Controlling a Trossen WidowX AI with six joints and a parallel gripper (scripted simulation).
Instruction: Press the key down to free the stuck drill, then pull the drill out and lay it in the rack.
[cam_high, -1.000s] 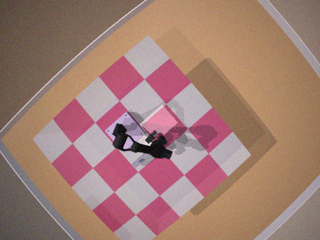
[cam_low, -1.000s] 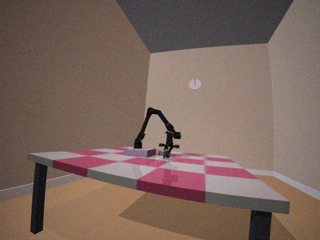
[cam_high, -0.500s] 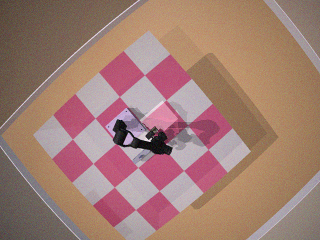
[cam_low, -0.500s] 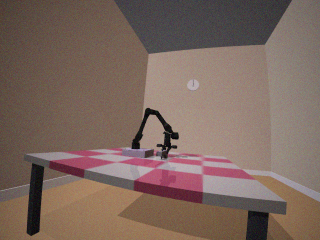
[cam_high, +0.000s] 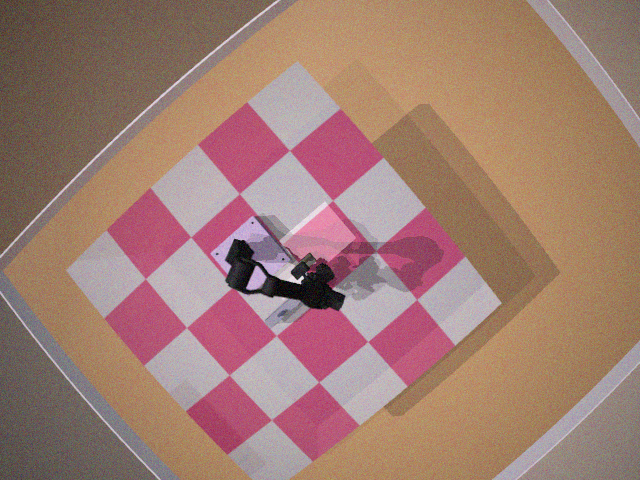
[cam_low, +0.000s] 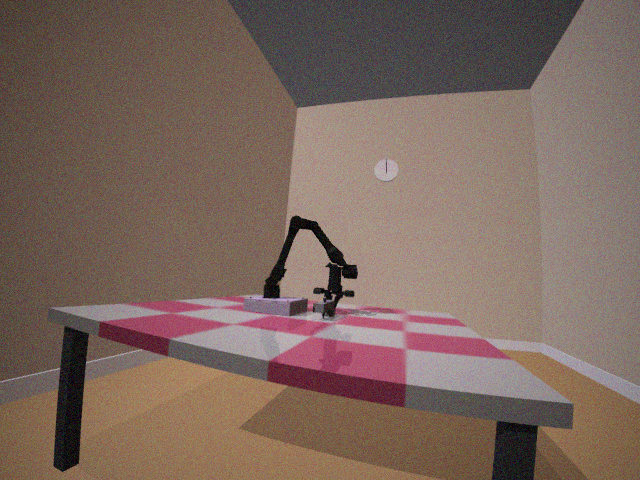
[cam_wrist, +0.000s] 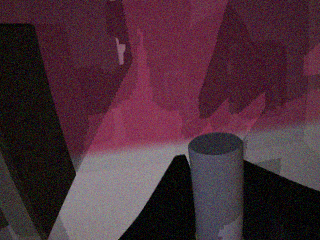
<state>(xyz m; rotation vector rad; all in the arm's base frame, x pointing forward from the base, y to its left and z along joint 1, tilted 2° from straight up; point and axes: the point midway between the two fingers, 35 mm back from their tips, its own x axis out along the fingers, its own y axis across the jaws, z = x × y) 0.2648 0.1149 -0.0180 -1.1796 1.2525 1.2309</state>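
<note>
My gripper tip is now 70 mm past the olive piece, 30 mm to the right of it and 10 mm below it. From my gripper tip the other things lie so: dark key 160 mm to the right, 40 mm above.
</note>
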